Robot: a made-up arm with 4 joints. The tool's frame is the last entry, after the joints.
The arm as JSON. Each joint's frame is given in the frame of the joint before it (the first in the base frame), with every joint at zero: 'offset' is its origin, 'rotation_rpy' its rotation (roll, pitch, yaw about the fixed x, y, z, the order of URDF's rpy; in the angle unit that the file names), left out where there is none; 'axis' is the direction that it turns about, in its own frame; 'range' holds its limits. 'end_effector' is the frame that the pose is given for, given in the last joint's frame.
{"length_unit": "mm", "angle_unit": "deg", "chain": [
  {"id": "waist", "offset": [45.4, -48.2, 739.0], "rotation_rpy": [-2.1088, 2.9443, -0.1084], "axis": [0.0, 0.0, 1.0], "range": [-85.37, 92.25]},
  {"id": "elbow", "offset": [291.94, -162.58, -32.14], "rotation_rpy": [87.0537, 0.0, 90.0], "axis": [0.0, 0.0, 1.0], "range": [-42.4, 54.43]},
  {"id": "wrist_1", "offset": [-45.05, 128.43, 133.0], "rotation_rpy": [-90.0, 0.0, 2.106], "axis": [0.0, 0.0, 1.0], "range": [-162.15, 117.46]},
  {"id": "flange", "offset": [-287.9, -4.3, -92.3], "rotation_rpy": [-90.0, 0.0, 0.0], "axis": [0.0, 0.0, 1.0], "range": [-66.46, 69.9]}
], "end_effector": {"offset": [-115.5, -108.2, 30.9], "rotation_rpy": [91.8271, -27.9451, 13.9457]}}
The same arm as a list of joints. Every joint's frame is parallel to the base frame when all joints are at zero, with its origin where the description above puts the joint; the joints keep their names.
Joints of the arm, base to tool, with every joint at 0 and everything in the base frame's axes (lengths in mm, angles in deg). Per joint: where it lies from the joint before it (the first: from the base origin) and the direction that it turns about. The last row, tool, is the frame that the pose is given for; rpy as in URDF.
waist: xyz 45.4 -48.2 739 axis 0.0514 0.0367 0.998004
elbow: xyz 289.9 -164.2 -41.1 axis 1 0 0
wrist_1: xyz 133 -40.3 130 axis 0 0 1
flange: xyz 4.3 -287.9 -92.3 axis -1 0 0
tool: xyz -30.9 -115.5 108.2 rpy 8.46 12.29 118.66
Joint limits (deg, base to tool): -85.37..92.25 -42.4..54.43 -162.15..117.46 -66.46..69.9

